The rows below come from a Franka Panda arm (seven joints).
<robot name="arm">
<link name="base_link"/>
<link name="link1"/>
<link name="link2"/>
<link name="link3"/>
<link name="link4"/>
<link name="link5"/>
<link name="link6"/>
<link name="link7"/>
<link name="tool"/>
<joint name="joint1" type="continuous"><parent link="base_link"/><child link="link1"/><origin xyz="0.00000 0.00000 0.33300"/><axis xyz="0 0 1"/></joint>
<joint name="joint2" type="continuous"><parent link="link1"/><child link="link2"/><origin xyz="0.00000 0.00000 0.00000" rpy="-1.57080 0.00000 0.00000"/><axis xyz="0 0 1"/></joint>
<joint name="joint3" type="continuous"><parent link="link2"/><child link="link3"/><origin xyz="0.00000 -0.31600 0.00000" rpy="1.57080 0.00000 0.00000"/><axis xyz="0 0 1"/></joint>
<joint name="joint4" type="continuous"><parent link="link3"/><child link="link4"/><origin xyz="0.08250 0.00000 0.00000" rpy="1.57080 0.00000 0.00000"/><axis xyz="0 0 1"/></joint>
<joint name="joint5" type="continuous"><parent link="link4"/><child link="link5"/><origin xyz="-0.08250 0.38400 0.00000" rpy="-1.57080 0.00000 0.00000"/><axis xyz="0 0 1"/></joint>
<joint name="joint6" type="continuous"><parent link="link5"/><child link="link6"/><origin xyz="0.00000 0.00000 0.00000" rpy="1.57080 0.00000 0.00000"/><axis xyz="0 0 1"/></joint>
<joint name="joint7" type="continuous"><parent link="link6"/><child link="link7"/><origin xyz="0.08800 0.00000 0.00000" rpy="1.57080 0.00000 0.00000"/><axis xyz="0 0 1"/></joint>
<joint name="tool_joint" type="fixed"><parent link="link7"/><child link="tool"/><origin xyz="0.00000 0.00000 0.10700"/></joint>
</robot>
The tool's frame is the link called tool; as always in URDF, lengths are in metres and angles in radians. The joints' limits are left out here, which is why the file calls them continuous.
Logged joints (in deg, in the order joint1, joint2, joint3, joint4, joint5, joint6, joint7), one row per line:
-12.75 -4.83 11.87 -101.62 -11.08 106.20 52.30
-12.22 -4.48 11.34 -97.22 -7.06 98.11 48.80
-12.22 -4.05 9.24 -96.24 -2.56 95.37 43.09
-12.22 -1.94 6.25 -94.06 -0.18 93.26 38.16
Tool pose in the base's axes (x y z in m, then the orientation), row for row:
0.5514 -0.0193 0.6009 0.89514 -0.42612 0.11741 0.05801
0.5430 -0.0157 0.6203 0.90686 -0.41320 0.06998 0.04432
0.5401 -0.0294 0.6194 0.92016 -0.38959 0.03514 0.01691
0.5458 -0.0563 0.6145 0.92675 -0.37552 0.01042 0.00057
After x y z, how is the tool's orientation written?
As a quaternion, x y z w.
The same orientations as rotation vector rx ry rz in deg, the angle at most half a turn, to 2 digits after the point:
155.43 -73.99 20.39
158.78 -72.35 12.25
163.87 -69.38 6.26
166.76 -67.57 1.87

